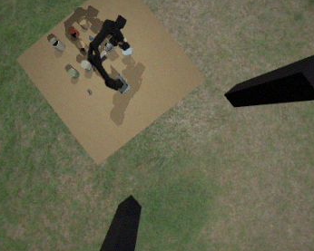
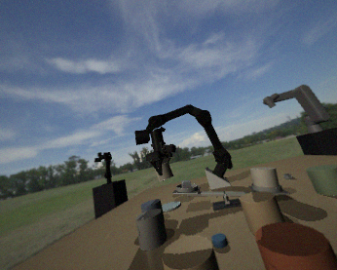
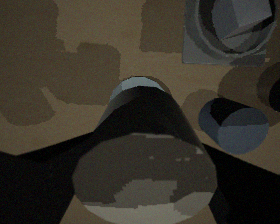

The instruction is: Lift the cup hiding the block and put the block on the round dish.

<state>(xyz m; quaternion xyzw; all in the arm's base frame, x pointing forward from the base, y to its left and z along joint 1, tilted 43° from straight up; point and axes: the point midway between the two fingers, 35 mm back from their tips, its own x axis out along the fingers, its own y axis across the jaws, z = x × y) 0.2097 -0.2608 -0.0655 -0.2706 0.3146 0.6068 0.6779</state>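
The grey block lies 10 cm to the left of my gripper tip, 9 cm ahead of it and 5 cm below it. From my gripper tip the other things lie so: grey cylinder: 27 cm ahead, 10 cm below; small blue disc: 31 cm ahead, 18 cm to the left, 13 cm below; round pale blue dish: 13 cm below, 1 cm to the right.
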